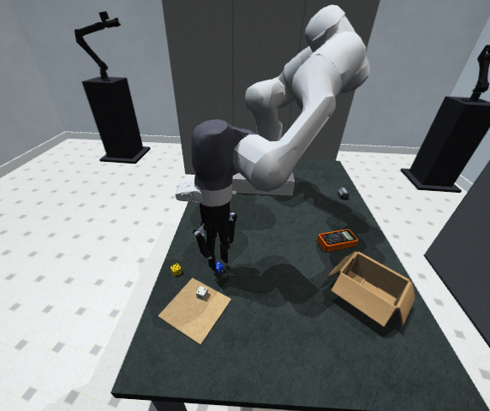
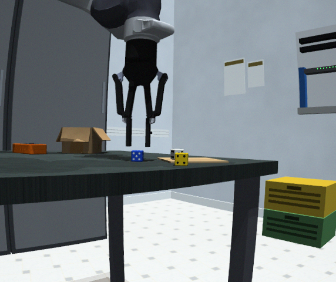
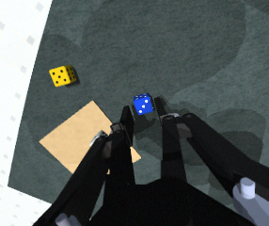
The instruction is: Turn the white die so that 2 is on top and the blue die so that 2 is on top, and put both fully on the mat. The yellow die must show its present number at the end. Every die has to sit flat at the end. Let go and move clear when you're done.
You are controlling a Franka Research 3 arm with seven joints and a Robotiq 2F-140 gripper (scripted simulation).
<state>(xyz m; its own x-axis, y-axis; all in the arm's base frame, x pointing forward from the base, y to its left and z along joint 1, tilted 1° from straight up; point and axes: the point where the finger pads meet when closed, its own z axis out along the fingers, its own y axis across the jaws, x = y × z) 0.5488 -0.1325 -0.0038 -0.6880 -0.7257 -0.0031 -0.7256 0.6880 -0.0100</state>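
The blue die lies 50 mm below my hand. Also, from my hand: tan mat (130 mm ahead, 40 mm to the right, 60 mm below); then yellow die (20 mm ahead, 130 mm to the right, 50 mm below); then white die (90 mm ahead, 30 mm to the right, 50 mm below).
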